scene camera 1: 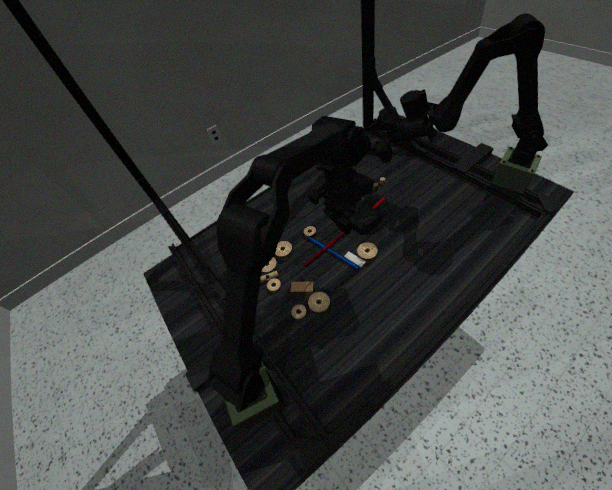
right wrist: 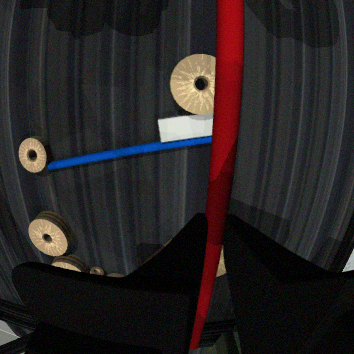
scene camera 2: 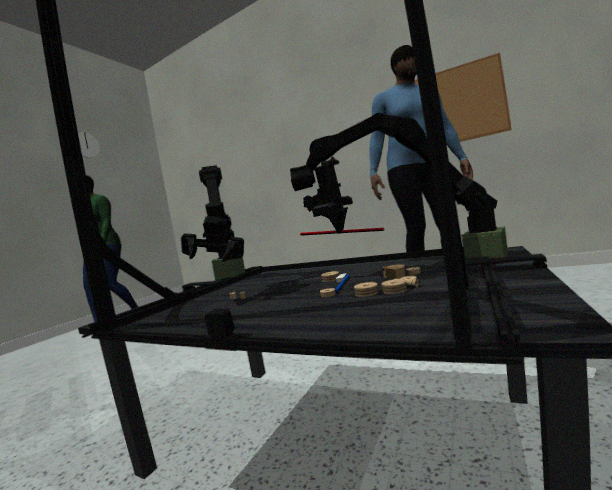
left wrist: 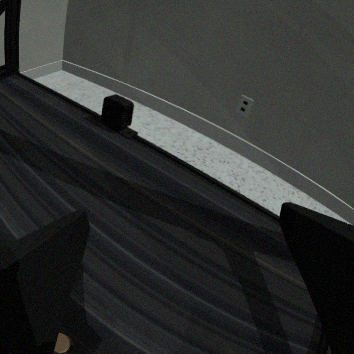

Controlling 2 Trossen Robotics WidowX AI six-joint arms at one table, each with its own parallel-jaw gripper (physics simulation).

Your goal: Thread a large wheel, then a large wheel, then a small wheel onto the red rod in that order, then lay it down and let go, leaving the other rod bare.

Scene:
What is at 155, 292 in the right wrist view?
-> My right gripper.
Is my left gripper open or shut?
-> Open.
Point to a white block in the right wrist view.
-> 190, 125

